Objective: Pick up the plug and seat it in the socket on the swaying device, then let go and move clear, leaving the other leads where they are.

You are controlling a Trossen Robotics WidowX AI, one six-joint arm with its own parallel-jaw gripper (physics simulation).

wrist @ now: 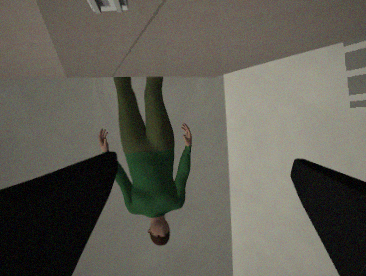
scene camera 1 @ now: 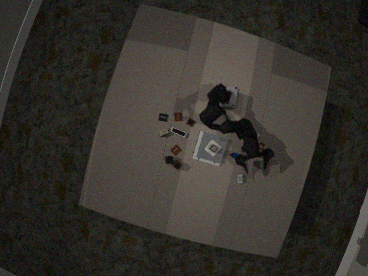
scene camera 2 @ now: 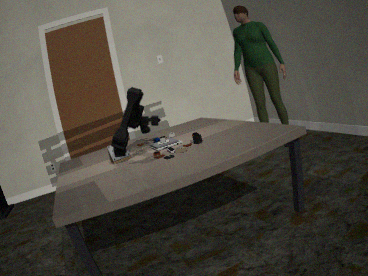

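A pale grey block with prong-like parts (scene camera 1: 240,178) (scene camera 2: 171,134) (wrist: 109,5) lies on the table; it may be the plug, but the frames do not settle this. The device is a flat grey square plate (scene camera 1: 205,156) with white edges, and a pale square socket block (scene camera 1: 213,148) sits on its middle. My gripper (scene camera 1: 256,169) (scene camera 2: 152,125) (wrist: 205,164) is open and empty, raised above the table to the right of the device in scene camera 1. In the wrist view the pale block is partly cut off at the top, well beyond the fingertips.
A blue piece (scene camera 1: 234,155) (scene camera 2: 156,139) lies between device and gripper. Left of the device are a white-rimmed black piece (scene camera 1: 179,132), a beige piece (scene camera 1: 164,133), reddish pieces (scene camera 1: 178,116) (scene camera 1: 175,149) and dark blocks (scene camera 1: 163,117) (scene camera 1: 169,160). A person (scene camera 2: 257,50) (wrist: 155,175) stands beyond the table.
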